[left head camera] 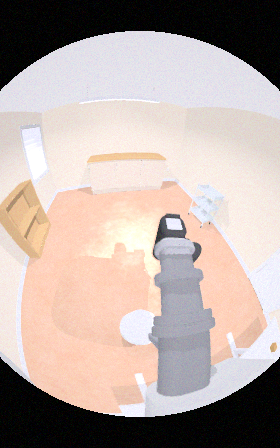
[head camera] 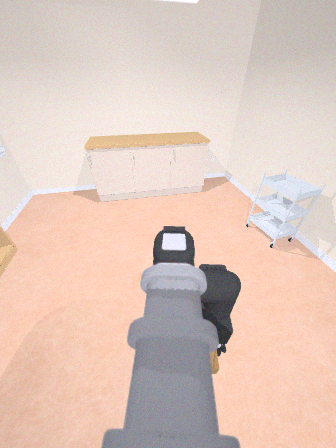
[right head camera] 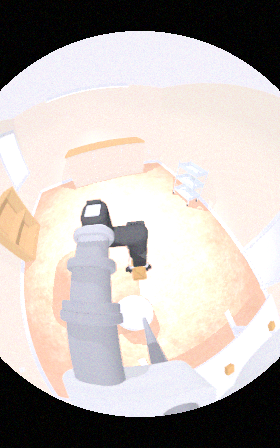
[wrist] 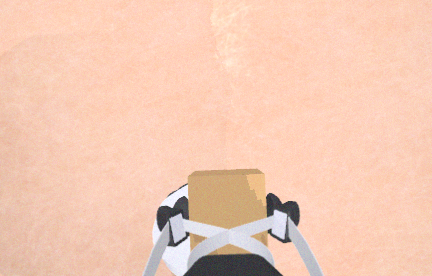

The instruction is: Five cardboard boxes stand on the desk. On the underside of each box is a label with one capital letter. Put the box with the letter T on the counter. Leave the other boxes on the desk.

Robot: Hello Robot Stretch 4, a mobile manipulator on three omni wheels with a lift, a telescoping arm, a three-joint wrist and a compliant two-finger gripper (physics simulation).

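Seen in the pictures: gripper, between the fingertips: [right head camera: 138, 269] [wrist: 227, 210]; robot's base, origin of its link: [left head camera: 138, 326] [right head camera: 134, 311].
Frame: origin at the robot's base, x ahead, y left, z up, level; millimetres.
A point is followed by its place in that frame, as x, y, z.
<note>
My gripper [right head camera: 138, 270] @[268, -86, 938] [wrist: 227, 210] @[268, -86, 938] is shut on a cardboard box [right head camera: 139, 273] @[234, -88, 987] [wrist: 227, 200] @[287, -86, 987] and holds it over the floor, between the two dark fingertips. A small part of the held box [head camera: 214, 362] @[229, -106, 987] also shows beside the arm in the head camera view. No letter shows on its visible faces; its underside is hidden. The counter [head camera: 147, 140] @[2896, 415, 882] [left head camera: 126, 157] @[2754, 380, 875] [right head camera: 105, 146] @[2756, 339, 851], with a wooden top and pale doors, stands against the far wall. At the lower right of the right head camera view, part of the white desk [right head camera: 245, 352] @[-653, -836, 692] shows with two boxes on it.
A white three-tier cart [head camera: 292, 186] @[1944, -1317, 635] [left head camera: 209, 192] @[1928, -1255, 626] [right head camera: 194, 169] @[1922, -1306, 635] stands at the right wall. A wooden shelf unit [left head camera: 11, 199] @[923, 1733, 1020] [right head camera: 6, 201] @[1370, 2115, 851] stands at the left. The robot's round white base part [left head camera: 137, 327] @[-2, 21, 187] [right head camera: 135, 312] @[3, -22, 187] is below the arm. Floor lies between the arm and the counter.
</note>
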